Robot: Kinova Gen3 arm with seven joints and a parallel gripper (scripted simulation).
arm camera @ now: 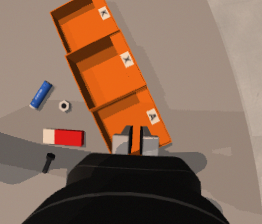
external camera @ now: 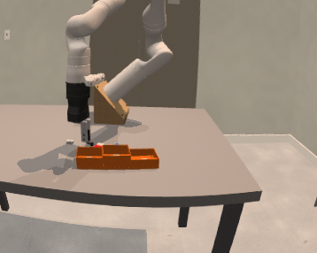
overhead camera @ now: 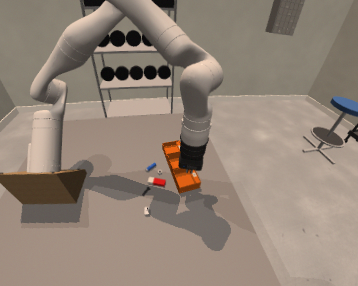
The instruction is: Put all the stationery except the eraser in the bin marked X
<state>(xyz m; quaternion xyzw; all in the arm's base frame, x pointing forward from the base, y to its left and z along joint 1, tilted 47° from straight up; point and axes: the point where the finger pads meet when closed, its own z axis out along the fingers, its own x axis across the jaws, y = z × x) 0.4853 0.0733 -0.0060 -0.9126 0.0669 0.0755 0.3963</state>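
Right now the orange bin is 3 cm behind my hand, 9 cm to the left of it and 7 cm below it. From my hand the other things lie so: small ring 11 cm behind, 5 cm to the left, 9 cm below; white eraser 13 cm behind, 9 cm below; black bolt 15 cm behind, 4 cm to the right, 9 cm below.
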